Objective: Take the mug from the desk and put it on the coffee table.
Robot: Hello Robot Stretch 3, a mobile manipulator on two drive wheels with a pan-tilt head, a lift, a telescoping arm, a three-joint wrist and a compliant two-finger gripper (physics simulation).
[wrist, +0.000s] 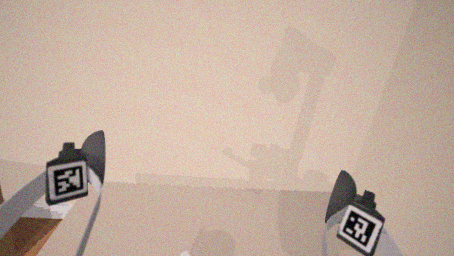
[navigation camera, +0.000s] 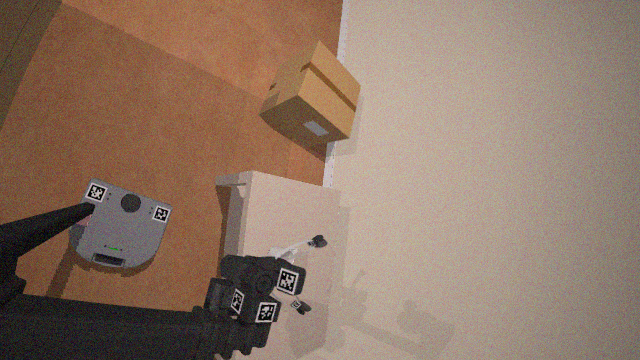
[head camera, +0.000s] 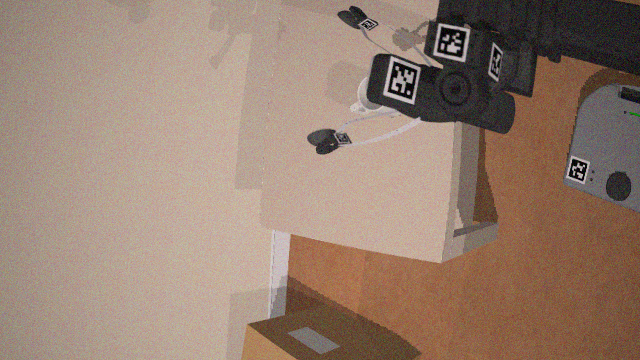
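Pixels of known places: gripper, fingertip midpoint: (navigation camera: 315,274) (head camera: 328,74); robot's base, link origin: (navigation camera: 130,202) (head camera: 617,185).
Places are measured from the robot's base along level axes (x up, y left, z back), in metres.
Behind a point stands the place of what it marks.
Note:
The white mug (head camera: 367,97) stands on the desk (head camera: 350,200) @(x 0.450, y -0.620, z -0.230 m) (navigation camera: 295,210) @(x 0.450, y -0.614, z -0.197 m) (wrist: 145,215), largely hidden under the gripper's dark wrist body in the head view. A tiny white piece at the bottom edge of the wrist view may be part of it. My gripper (head camera: 341,80) @(x 0.820, y -0.449, z 0.016 m) (navigation camera: 310,273) @(x 0.820, y -0.449, z 0.016 m) (wrist: 219,169) @(x 0.820, y -0.449, z 0.016 m) is open and empty, its fingers spread wide. It is above the desk, and its fingertips reach beyond the mug toward the wall. How high the fingers are above the mug is not clear. The coffee table does not show in these views.
A cardboard box (head camera: 320,335) @(x 0.221, y -0.745, z -0.758 m) (navigation camera: 320,95) @(x 0.406, y -0.588, z -0.863 m) stands on the floor by the wall, beyond the desk's end. The wall (head camera: 125,200) @(x 0.750, y -1.205, z -0.434 m) (navigation camera: 490,150) @(x 1.181, y -1.150, z -0.708 m) (wrist: 175,75) runs along the desk's far edge. My grey base (head camera: 607,145) @(x 0.160, y -0.061, z 0.088 m) (navigation camera: 125,225) @(x 0.159, y -0.012, z 0.089 m) is on the floor at the desk's near side.

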